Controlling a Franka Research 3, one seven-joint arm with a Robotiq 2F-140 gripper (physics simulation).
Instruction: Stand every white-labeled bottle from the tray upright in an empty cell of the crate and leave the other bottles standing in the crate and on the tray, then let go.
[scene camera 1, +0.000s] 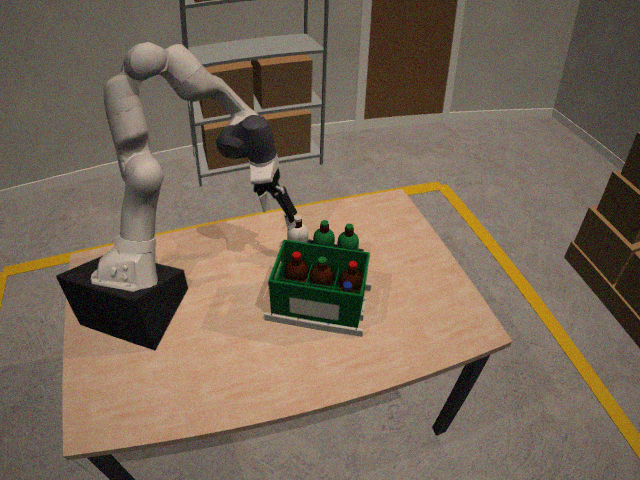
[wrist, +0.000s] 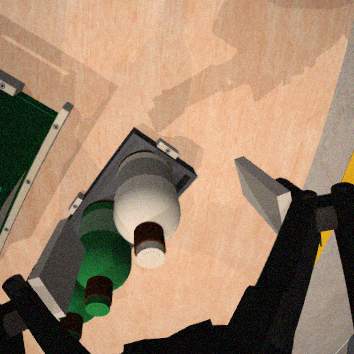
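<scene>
The white-labeled bottle (scene camera 1: 298, 234) (wrist: 146, 205) stands upright at one end of the dark tray (wrist: 134, 141), behind the crate. Two green bottles (scene camera 1: 324, 237) (scene camera 1: 348, 240) stand beside it on the tray; in the wrist view they are at the lower left, the nearer one (wrist: 106, 262) beside the white bottle. My gripper (scene camera 1: 278, 218) (wrist: 155, 206) is open, with its fingers wide apart. The white bottle and part of the green ones show between the fingers. The green crate (scene camera 1: 279, 300) (wrist: 22, 127) holds brown bottles with red, green and blue caps. Its cell floors are mostly hidden.
Pale rails (scene camera 1: 312, 324) (wrist: 28, 181) run along the crate's base on the wooden table (scene camera 1: 206, 382). The black robot pedestal (scene camera 1: 121, 315) stands at the table's left. A shelf rack (scene camera 1: 324, 77) with cardboard boxes stands behind the table.
</scene>
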